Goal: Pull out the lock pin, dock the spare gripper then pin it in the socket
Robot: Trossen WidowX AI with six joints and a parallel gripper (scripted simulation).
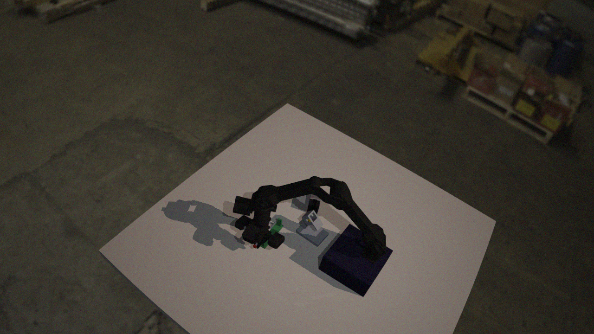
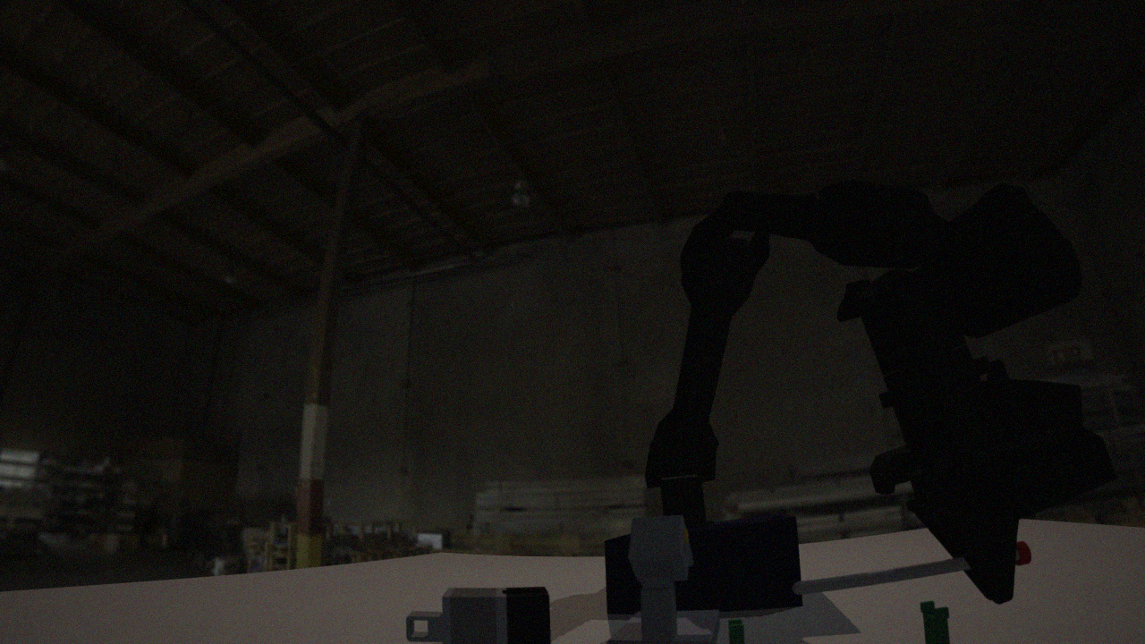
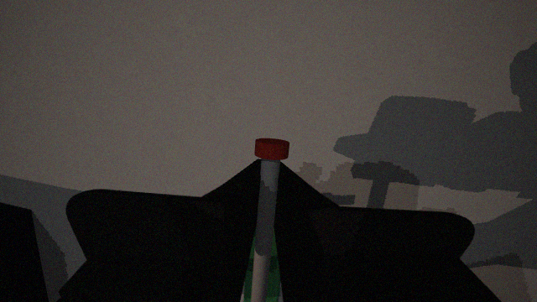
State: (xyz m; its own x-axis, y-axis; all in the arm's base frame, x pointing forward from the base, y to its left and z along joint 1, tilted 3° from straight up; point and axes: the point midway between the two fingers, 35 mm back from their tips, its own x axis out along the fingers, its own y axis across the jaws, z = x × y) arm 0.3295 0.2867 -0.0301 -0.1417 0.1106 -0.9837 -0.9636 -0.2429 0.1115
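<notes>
My gripper tip is now 10 cm to the left of the green stand, 3 cm short of it and 2 cm above it. Round my gripper tip: grey mount: 24 cm to the right, 6 cm behind, 1 cm above; then spare gripper: 36 cm to the right, 4 cm ahead, 1 cm below.
</notes>
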